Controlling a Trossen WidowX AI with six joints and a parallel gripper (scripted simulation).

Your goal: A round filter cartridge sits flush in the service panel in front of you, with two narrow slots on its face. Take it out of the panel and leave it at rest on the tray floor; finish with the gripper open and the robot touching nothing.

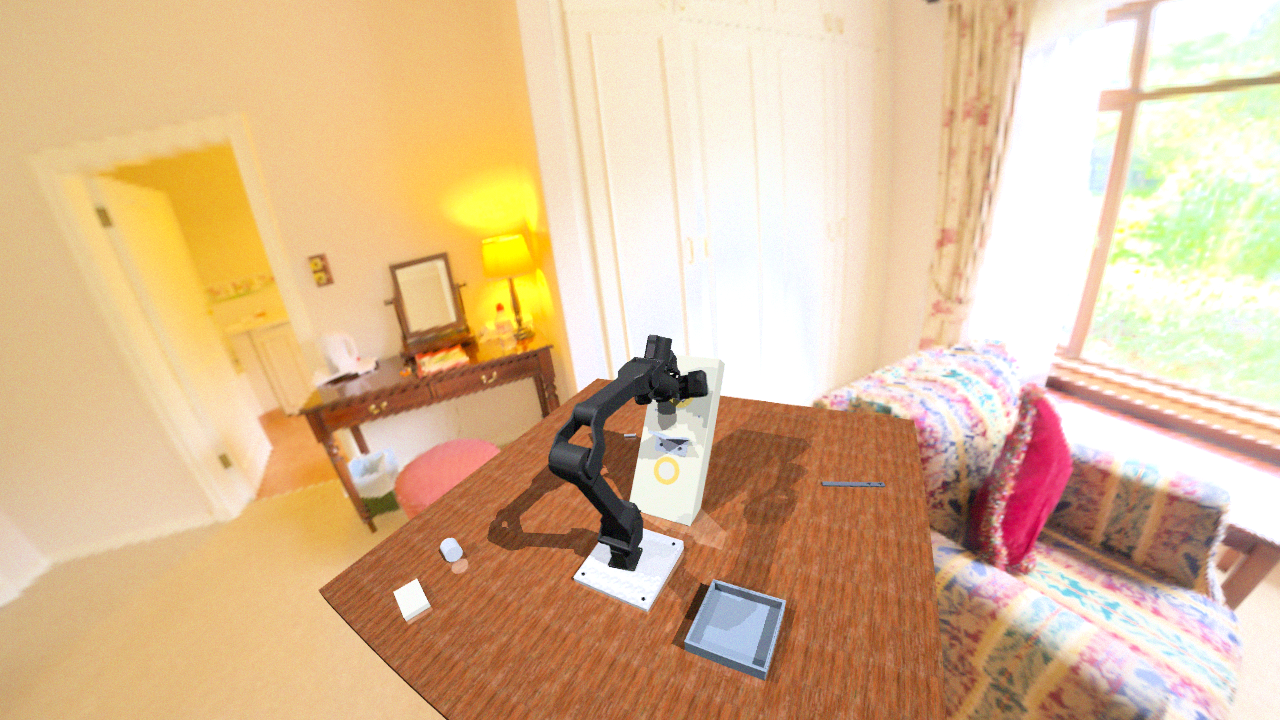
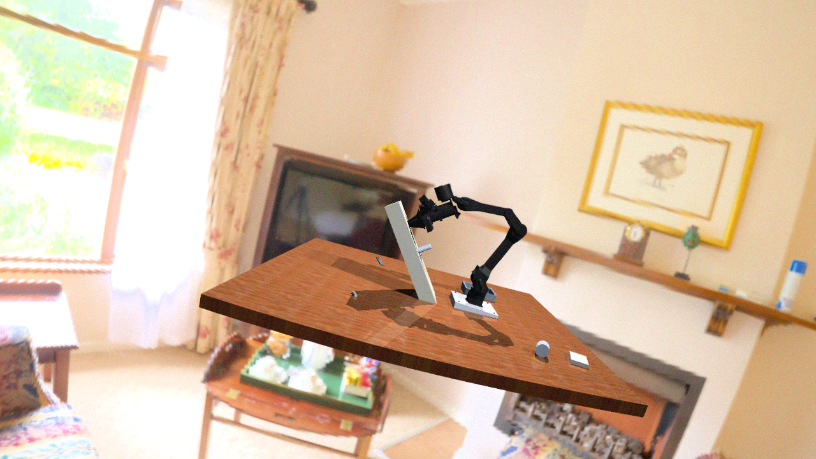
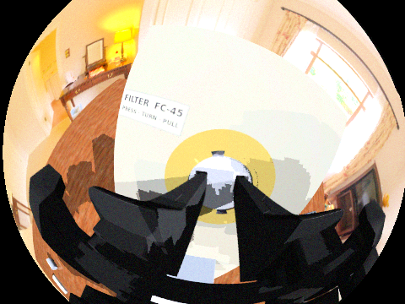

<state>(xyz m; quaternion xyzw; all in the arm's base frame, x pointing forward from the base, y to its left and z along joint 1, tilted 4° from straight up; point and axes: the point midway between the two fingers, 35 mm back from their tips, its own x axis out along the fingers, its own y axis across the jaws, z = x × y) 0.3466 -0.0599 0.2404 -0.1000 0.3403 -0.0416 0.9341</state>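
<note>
The filter cartridge lies 1 cm below my gripper tip and 1 cm ahead of it. The rest, counted from my gripper tip: grey tray (47 cm behind, 26 cm below, 20 cm to the right); then white block (61 cm behind, 51 cm to the left, 26 cm below); then cream service panel (8 cm below, 4 cm behind, 1 cm to the left).
</note>
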